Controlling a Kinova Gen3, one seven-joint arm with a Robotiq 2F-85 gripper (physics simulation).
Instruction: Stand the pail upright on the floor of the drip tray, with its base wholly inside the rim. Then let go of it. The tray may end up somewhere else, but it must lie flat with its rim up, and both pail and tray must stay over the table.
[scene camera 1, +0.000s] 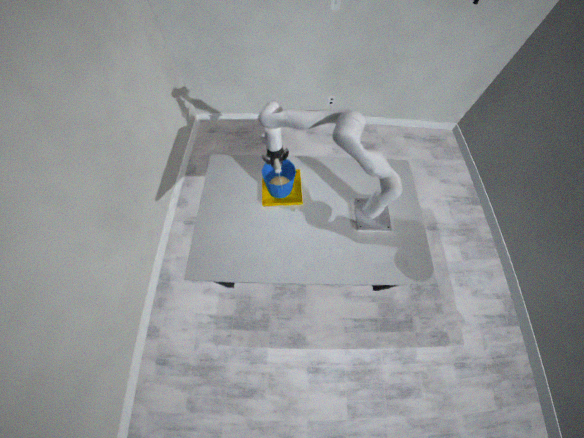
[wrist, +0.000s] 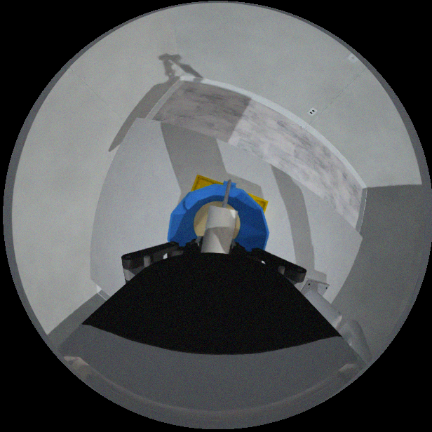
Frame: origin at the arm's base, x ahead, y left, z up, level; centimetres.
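Seen in the pictures: gripper, fingertip midpoint: (scene camera 1: 277, 166); arm's base at its link origin: (scene camera 1: 369, 211).
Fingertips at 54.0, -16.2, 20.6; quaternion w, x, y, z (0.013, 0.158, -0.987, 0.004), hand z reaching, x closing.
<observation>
Pixels of each thing's top centre, then the offset from my fingertips to it, as dx, dy, dz. "spot": a spot on its surface instead. Level surfaces: height alone.
- blue pail at a spot on its surface: (scene camera 1: 279, 191) spot: -1.0, +8.3, -12.0
- yellow drip tray at its top centre: (scene camera 1: 281, 186) -1.8, -0.7, -20.7
- handle's pale grip at its top centre: (scene camera 1: 276, 161) +0.0, +0.2, +4.4
- grey table at its surface level: dz -23.3
The blue pail (scene camera 1: 279, 191) (wrist: 254, 222) looks upright, with tan contents inside. It is over the yellow drip tray (scene camera 1: 296, 199) (wrist: 200, 183), which lies flat on the table with its rim up. My gripper (scene camera 1: 276, 161) (wrist: 214, 243) is above the pail's mouth, shut on the pail's handle. The handle's pale grip (scene camera 1: 278, 166) (wrist: 220, 227) is between the fingers, and a thin grey handle wire (wrist: 227, 194) runs to the pail's rim. The pail hides part of the tray. I cannot tell whether the pail's base touches the tray floor.
The grey table (scene camera 1: 240, 245) (wrist: 135, 200) extends around the tray, whose place is near the table's back left. The arm's base plate (scene camera 1: 374, 226) (wrist: 315, 286) is on the table to the right. The arm reaches over the table's back part. Walls stand behind and at both sides.
</observation>
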